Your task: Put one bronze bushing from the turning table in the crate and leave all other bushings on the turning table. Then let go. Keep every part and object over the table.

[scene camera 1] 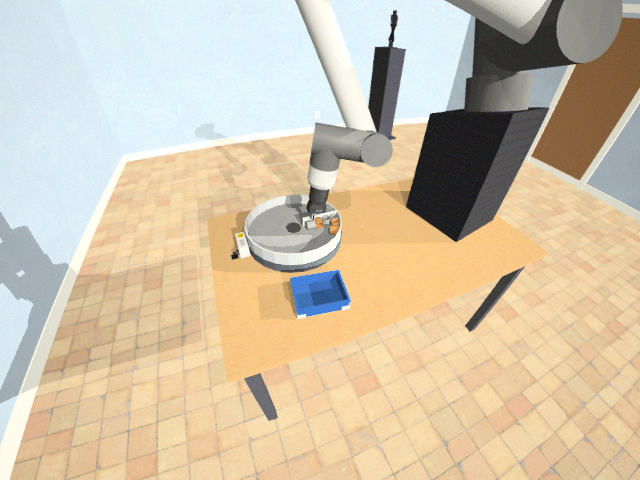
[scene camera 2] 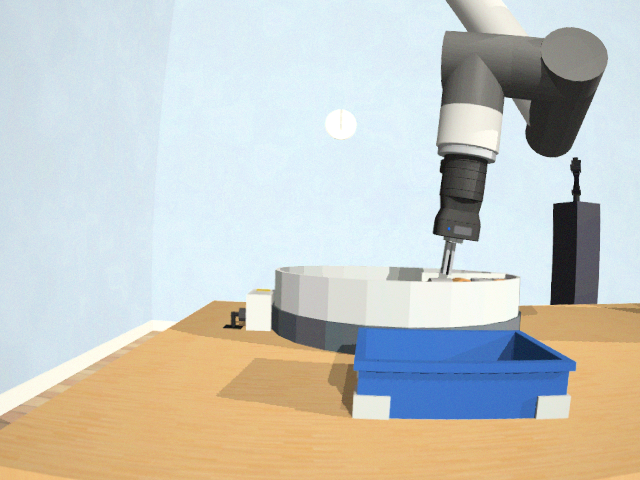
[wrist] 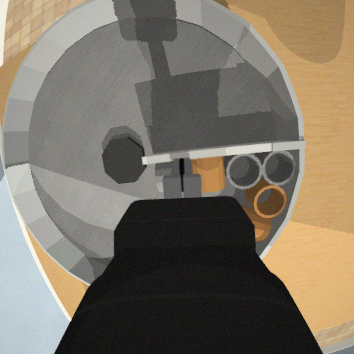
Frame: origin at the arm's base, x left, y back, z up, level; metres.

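Where they show: gripper, fingertip midpoint: (scene camera 1: 312, 218) (scene camera 2: 445, 273) (wrist: 181, 168); arm's base at its link origin: (scene camera 1: 494, 109).
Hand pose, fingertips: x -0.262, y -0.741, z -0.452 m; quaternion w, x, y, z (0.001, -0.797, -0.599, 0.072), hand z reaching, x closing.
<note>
Each offset is from my fingertips to the top centre of the thing. "*": to the spot under its first point. Level surfaces: height alone.
The turning table (scene camera 1: 289, 256) (scene camera 2: 387, 302) (wrist: 75, 100) is a round grey dish with a pale wall. My gripper (scene camera 2: 446, 272) (wrist: 181, 168) is shut with nothing between its fingers, which point down inside the wall, beside a divider @[* dx +0.002, dy +0.068, dz +0.001 m] (wrist: 247, 149). A bronze bushing @[dx +0.015, dy +0.023, dz -0.007 m] (scene camera 1: 319, 223) (wrist: 214, 175) lies on its side just right of the fingers in the wrist view. Farther right are an upright bronze bushing @[dx +0.065, dy +0.080, dz -0.007 m] (wrist: 284, 201), a lying bronze one @[dx +0.095, dy +0.056, dz -0.007 m] (wrist: 261, 232) and two upright grey bushings @[dx +0.023, dy +0.060, dz -0.007 m] (wrist: 260, 171) @[dx +0.031, dy +0.098, dz -0.007 m] (wrist: 294, 167). A lying grey bushing @[dx +0.008, dy -0.014, dz -0.007 m] (scene camera 1: 310, 224) is mostly hidden by the fingers in the wrist view. The blue crate @[dx +0.312, dy -0.166, dz -0.048 m] (scene camera 1: 323, 310) (scene camera 2: 465, 392) is empty.
The crate stands in front of the turning table on the wooden table @[dz -0.098 m] (scene camera 1: 392, 268) (scene camera 2: 180, 428). A small white box with a yellow top @[dx -0.077, dy -0.307, dz -0.040 m] (scene camera 1: 242, 248) (scene camera 2: 259, 312) stands at the turning table's left. The arm's black pedestal (scene camera 1: 444, 175) rises at the back right.
</note>
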